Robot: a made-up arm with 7 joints.
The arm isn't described. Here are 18 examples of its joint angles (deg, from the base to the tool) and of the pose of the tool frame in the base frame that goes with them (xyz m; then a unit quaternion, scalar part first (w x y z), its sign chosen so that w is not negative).
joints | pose
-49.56 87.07 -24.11 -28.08 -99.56 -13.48 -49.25 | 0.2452 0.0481 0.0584 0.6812 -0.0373 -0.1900 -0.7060
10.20 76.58 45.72 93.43 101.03 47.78 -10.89 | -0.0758 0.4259 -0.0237 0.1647 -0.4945 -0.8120 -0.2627
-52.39 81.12 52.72 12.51 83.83 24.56 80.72 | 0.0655 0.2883 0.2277 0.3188 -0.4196 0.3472 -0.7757
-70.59 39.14 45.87 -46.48 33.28 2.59 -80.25 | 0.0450 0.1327 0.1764 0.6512 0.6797 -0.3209 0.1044
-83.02 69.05 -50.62 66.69 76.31 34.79 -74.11 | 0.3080 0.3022 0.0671 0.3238 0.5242 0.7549 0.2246
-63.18 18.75 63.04 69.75 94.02 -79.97 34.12 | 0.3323 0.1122 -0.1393 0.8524 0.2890 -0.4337 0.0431
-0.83 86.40 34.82 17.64 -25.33 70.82 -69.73 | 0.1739 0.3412 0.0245 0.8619 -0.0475 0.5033 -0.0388
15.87 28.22 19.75 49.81 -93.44 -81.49 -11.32 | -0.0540 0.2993 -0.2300 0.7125 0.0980 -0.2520 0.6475
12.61 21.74 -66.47 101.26 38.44 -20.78 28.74 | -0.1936 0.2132 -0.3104 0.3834 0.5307 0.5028 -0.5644
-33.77 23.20 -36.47 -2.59 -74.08 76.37 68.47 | 0.1866 -0.0624 -0.1855 0.7804 0.2921 0.5473 -0.0781
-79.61 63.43 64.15 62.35 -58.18 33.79 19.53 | 0.2527 0.3548 0.0704 0.7115 -0.6504 -0.1669 0.2071
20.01 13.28 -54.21 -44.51 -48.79 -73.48 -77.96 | 0.0877 -0.0057 -0.0829 0.5495 -0.2872 -0.6781 -0.3946
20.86 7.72 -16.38 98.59 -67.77 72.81 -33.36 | -0.2583 0.0455 -0.2506 0.0726 0.6160 -0.7096 -0.3343
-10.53 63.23 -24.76 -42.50 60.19 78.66 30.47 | 0.1925 0.0931 -0.0618 0.5203 0.7224 -0.1427 0.4325
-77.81 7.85 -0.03 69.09 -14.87 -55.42 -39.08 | 0.3816 0.0044 -0.0401 0.8380 0.0798 -0.3967 -0.3661
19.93 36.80 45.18 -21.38 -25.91 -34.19 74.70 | 0.1304 0.2349 -0.0206 0.6185 0.0272 -0.4464 0.6460
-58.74 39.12 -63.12 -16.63 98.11 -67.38 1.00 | 0.1716 -0.0748 -0.1475 0.1669 -0.5740 0.5858 0.5472
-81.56 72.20 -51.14 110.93 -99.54 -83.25 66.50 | 0.1281 0.3599 0.0672 0.1307 -0.0757 -0.6399 0.7534
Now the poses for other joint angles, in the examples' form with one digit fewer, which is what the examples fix.
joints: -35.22 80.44 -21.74 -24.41 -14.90 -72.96 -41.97
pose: 0.180 0.045 0.011 0.309 0.467 -0.489 -0.669
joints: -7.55 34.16 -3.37 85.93 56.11 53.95 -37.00
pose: -0.035 0.306 -0.283 0.115 0.274 0.954 0.034
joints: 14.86 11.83 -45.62 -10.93 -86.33 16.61 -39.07
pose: 0.071 -0.098 -0.227 0.469 -0.745 0.236 -0.412
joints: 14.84 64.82 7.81 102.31 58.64 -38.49 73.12
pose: -0.136 0.380 -0.154 0.446 0.826 0.333 0.086
